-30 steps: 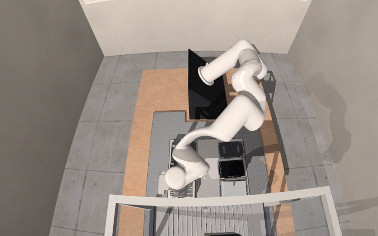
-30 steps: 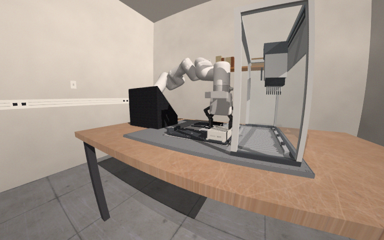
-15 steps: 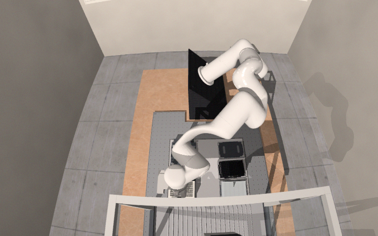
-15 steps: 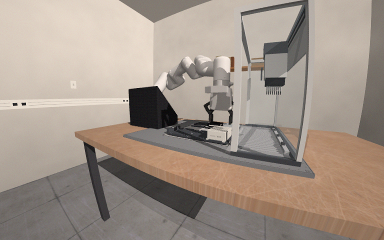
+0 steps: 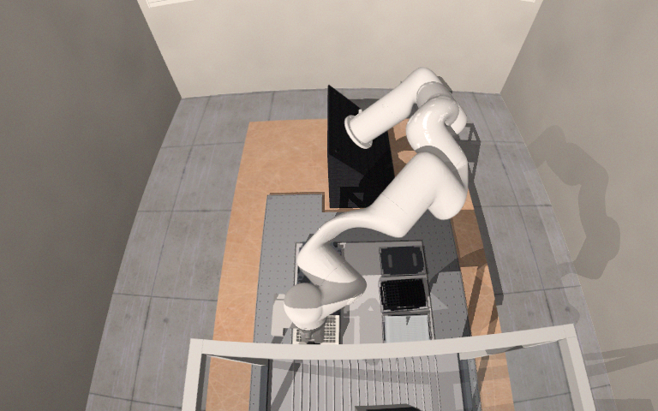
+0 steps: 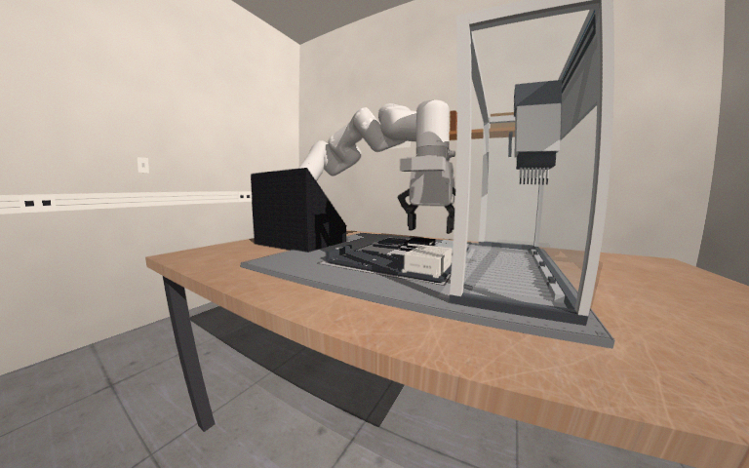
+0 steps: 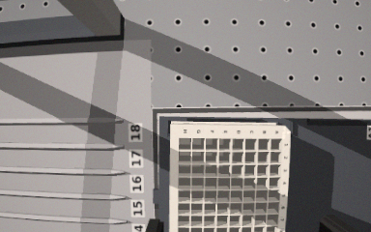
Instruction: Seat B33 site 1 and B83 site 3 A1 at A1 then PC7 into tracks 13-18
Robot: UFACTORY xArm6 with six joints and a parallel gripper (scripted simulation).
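Right now the nest S3 is 260 mm to the left of my hand, 100 mm below it and 10 mm behind it. Also, from my hand: post (140 mm to the right, 140 mm above, 100 mm ahead); black plate B38 (250 mm to the left, 120 mm behind, 90 mm below); plate carrier PC7 (110 mm behind, 90 mm below).
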